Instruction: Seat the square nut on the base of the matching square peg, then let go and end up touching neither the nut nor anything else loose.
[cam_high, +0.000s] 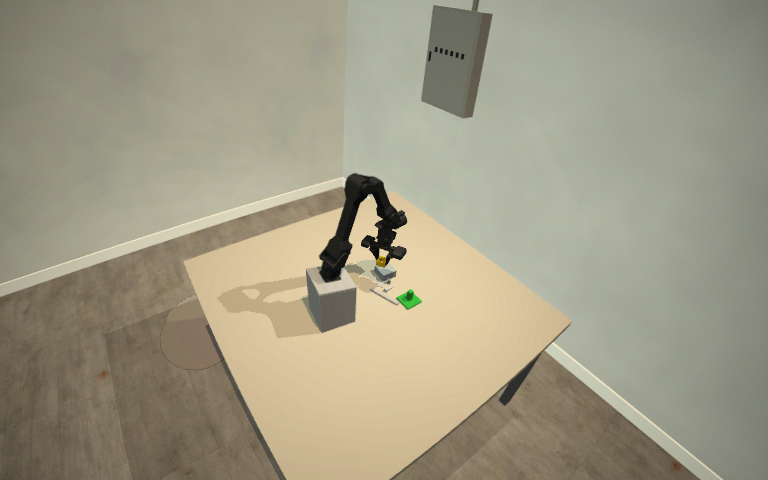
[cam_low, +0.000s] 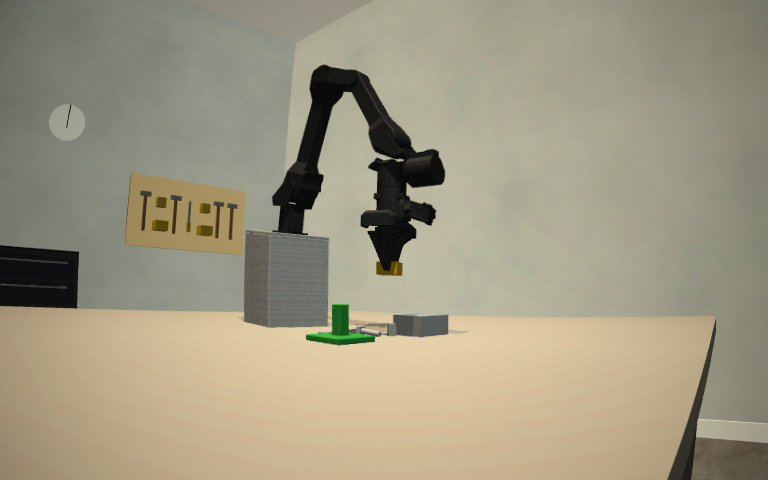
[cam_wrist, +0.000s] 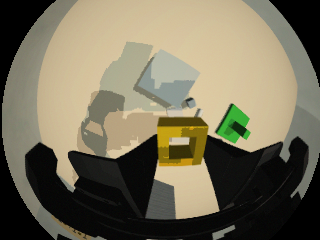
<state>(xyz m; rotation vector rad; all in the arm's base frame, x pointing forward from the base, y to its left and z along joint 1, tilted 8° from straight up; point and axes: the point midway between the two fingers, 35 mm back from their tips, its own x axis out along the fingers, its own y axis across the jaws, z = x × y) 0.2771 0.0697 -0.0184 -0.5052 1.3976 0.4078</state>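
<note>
My hand is 150 mm above the grey bolt-like piece and 60 mm to the left of it. Also, from my hand: thin pale tool-like piece: 150 mm below, 90 mm to the right, 30 mm behind; then grey block: 130 mm below, 50 mm ahead, 40 mm to the left.
</note>
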